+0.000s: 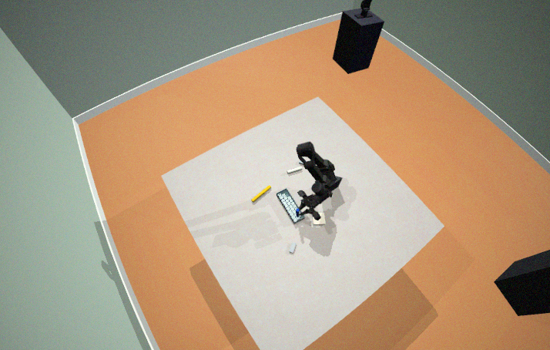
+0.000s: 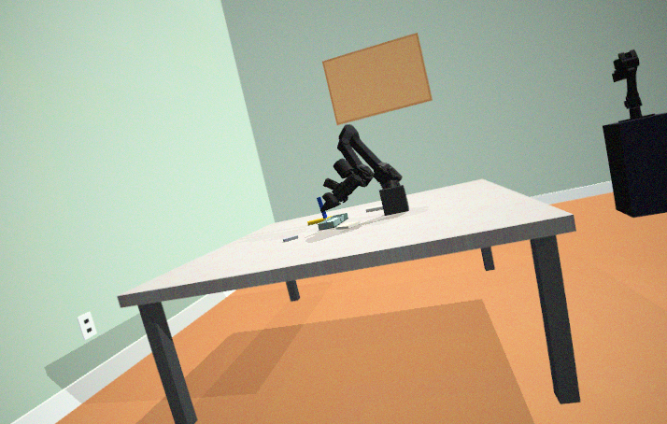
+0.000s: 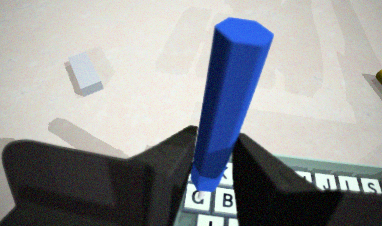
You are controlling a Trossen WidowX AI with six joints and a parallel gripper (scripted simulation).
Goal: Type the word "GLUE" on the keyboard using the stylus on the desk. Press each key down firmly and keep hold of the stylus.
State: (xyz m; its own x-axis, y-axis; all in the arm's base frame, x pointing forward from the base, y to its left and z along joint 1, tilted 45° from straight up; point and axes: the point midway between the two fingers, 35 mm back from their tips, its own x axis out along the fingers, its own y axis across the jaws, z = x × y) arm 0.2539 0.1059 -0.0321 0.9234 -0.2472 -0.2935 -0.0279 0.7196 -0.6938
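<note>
The blue stylus lies 20 mm below my gripper tip and 10 mm behind it. Round my gripper tip: cream block (120 mm behind, 70 mm below, 60 mm to the left); then white bar (290 mm to the right, 150 mm behind, 70 mm below); then yellow bar (230 mm to the right, 110 mm ahead, 70 mm below).
</note>
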